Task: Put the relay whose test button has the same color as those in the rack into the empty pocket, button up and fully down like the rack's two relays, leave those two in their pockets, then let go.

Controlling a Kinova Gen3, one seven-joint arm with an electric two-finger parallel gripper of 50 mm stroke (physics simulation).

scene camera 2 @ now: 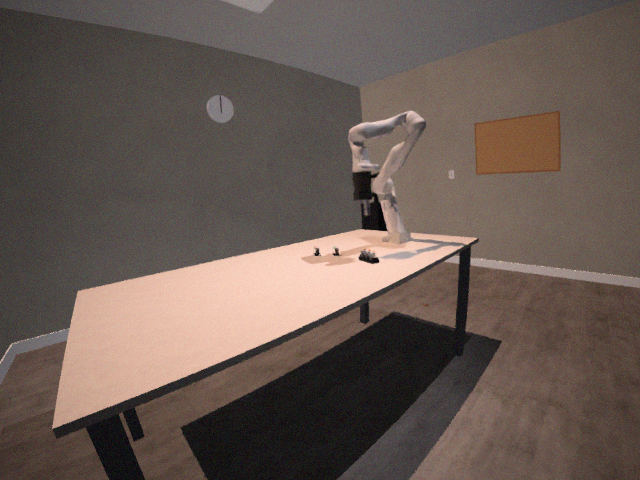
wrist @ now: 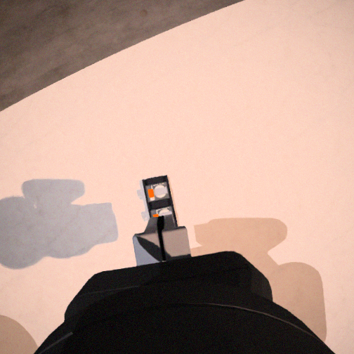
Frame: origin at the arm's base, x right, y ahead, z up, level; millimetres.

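Seen in the pictures: gripper, fingertip midpoint: point(scene camera 2: 367, 215); arm's base at its link origin: point(scene camera 2: 396, 233).
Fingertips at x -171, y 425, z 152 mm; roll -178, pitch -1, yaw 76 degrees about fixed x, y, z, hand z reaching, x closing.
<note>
Offsets run from my fingertips to a thing's top centre. Level surfaces: height alone.
The black rack @(dx +3, dy +0, dz -176 mm) point(scene camera 2: 373, 260) point(wrist: 160, 204) stands on the table below the gripper. In the wrist view, one relay point(wrist: 159, 191) with an orange button sits button up in its far pocket. A second relay point(wrist: 162, 212) with an orange button shows partly beside the fingertips. The gripper hides the rest of the rack there. My gripper point(scene camera 2: 366, 213) point(wrist: 163, 231) is shut, empty, and high above the table. Two small loose relays @(dx +281, dy +70, dz -155 mm) point(scene camera 2: 316, 251) @(dx +199, dy +15, dz -155 mm) point(scene camera 2: 336, 251) stand left of the rack in the scene view; their button colors are too small to tell surely.
The pale table @(dz -199 mm) point(scene camera 2: 206, 304) point(wrist: 260, 125) carries the rack and loose relays. The arm's base point(scene camera 2: 396, 238) stands at its far end. Arm shadows fall on both sides of the rack in the wrist view. A table edge crosses the upper left of that view.
</note>
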